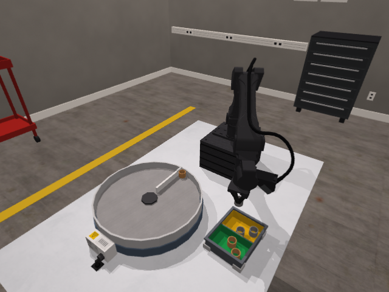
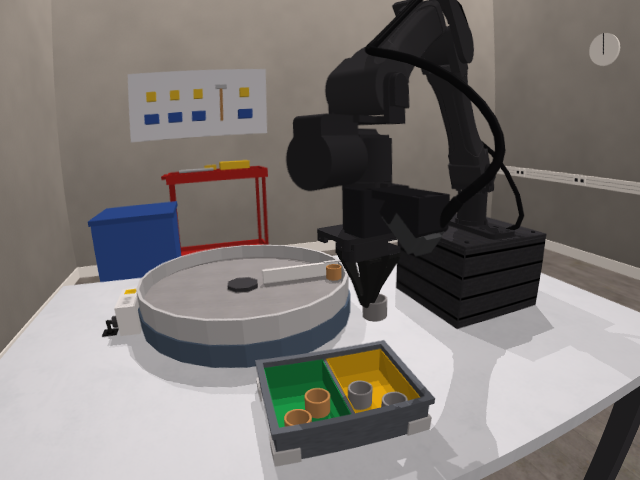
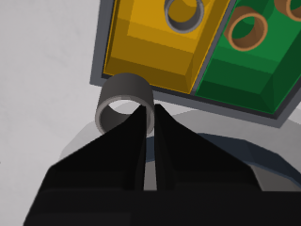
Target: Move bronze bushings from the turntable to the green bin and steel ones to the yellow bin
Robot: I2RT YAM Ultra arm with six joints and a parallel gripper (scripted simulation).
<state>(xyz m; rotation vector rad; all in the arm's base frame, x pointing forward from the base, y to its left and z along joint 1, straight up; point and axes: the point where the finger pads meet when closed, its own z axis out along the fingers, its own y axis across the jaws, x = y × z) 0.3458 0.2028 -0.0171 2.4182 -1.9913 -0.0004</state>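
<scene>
Right now my hand is 12 cm above the yellow bin, 3 cm to the right of it and 1 cm short of it. Round my hand: dark grey tray: 11 cm below, 5 cm ahead, 3 cm to the left; turntable: 32 cm to the right, 12 cm ahead, 9 cm below; green bin: 12 cm below, 9 cm ahead, 3 cm to the left.
</scene>
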